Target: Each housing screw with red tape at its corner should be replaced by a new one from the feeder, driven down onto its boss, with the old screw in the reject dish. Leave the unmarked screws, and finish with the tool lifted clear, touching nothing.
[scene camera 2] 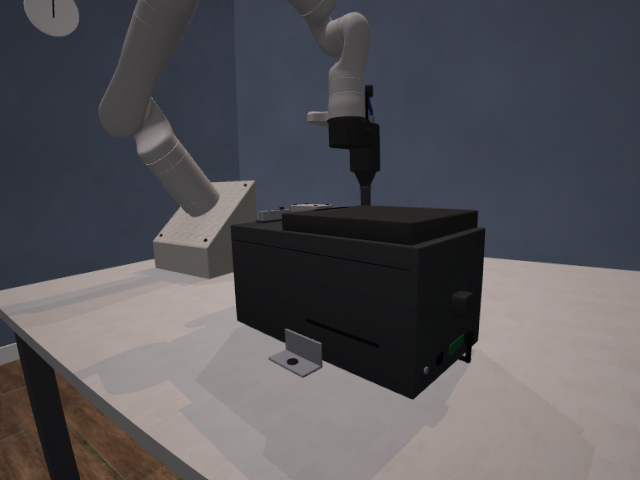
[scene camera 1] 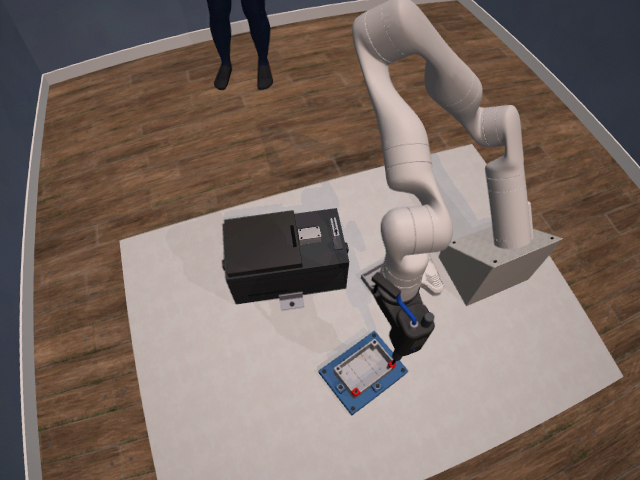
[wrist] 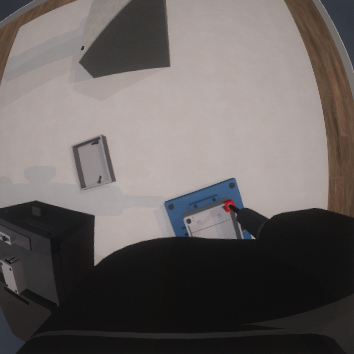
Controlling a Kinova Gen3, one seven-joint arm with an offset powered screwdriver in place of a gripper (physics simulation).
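Places are measured from the arm's base along level axes (x ahead, y left, z up), in millimetres.
Where they show: hand at its tool point: (scene camera 1: 392, 364) (wrist: 230, 206); arm's base at its link origin: (scene camera 2: 204, 203) (scene camera 1: 512, 241).
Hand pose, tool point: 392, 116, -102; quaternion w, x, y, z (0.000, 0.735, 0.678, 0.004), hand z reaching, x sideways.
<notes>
Each offset is from my tool point to the top centre of the thing, as dx, dy, dz. "*": to the spot under its first point.
The grey housing {+57, -22, +2} (scene camera 1: 363, 367) (wrist: 214, 228) sits in the blue fixture {+58, -22, -24} (scene camera 1: 361, 400) (wrist: 219, 188). Red tape marks its right corner {* +2, -1, +4} (scene camera 1: 391, 364) (wrist: 229, 205) and its front corner {* +105, +23, +5} (scene camera 1: 355, 392). The black screwdriver {-1, -1, +68} (scene camera 1: 394, 360) (scene camera 2: 365, 200) (wrist: 235, 208) stands upright with its tip at the right red corner; it has no fingers. The tip hides that corner's screw, and contact is too small to tell. In scene camera 2 the feeder hides the tip. The grey reject dish {-97, -225, -32} (wrist: 94, 162) holds two dark screws; the arm partly covers it in scene camera 1. The black feeder {+118, -349, +118} (scene camera 1: 286, 284) (scene camera 2: 330, 289) (wrist: 75, 260) stands apart from the fixture.
A small metal bracket (scene camera 1: 292, 301) (scene camera 2: 302, 355) stands beside the feeder. The grey arm pedestal (scene camera 1: 496, 273) (scene camera 2: 183, 258) (wrist: 135, 47) is behind the dish. A raised dark lid {* +168, -357, +112} (scene camera 1: 261, 242) (scene camera 2: 377, 222) tops part of the feeder. A person's legs (scene camera 1: 240, 41) stand beyond the table.
</notes>
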